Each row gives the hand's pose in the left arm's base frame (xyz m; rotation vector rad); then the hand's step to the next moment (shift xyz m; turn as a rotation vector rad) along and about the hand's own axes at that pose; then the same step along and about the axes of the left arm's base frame.
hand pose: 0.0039 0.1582 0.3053 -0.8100 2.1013 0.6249
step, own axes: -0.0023 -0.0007 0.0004 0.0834 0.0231 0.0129
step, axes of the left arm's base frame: 0.0018 0.0006 0.0015 -0.0512 -0.0039 -0.0709
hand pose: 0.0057 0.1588 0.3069 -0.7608 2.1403 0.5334
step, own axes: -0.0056 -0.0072 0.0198 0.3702 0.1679 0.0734
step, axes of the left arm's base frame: 0.0183 0.0083 -0.0084 -0.2624 0.0402 -0.3165
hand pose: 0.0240 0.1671 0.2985 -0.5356 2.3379 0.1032
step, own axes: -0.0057 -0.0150 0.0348 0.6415 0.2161 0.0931
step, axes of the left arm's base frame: 0.0321 -0.0039 -0.0206 -0.4461 -0.0061 -0.5176
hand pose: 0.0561 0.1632 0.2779 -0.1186 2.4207 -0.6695
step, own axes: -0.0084 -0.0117 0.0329 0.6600 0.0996 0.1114
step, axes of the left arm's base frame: 0.0252 -0.0225 -0.0121 -0.4589 -0.1196 -0.4828
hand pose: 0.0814 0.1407 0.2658 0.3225 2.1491 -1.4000
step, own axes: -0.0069 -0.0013 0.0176 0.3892 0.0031 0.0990
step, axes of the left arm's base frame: 0.0106 -0.0157 -0.0005 -0.2867 -0.1243 -0.2523
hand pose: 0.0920 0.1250 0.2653 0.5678 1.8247 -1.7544
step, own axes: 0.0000 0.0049 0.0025 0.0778 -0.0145 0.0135
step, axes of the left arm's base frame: 0.0034 -0.0022 -0.0038 -0.0675 -0.0195 -0.0388
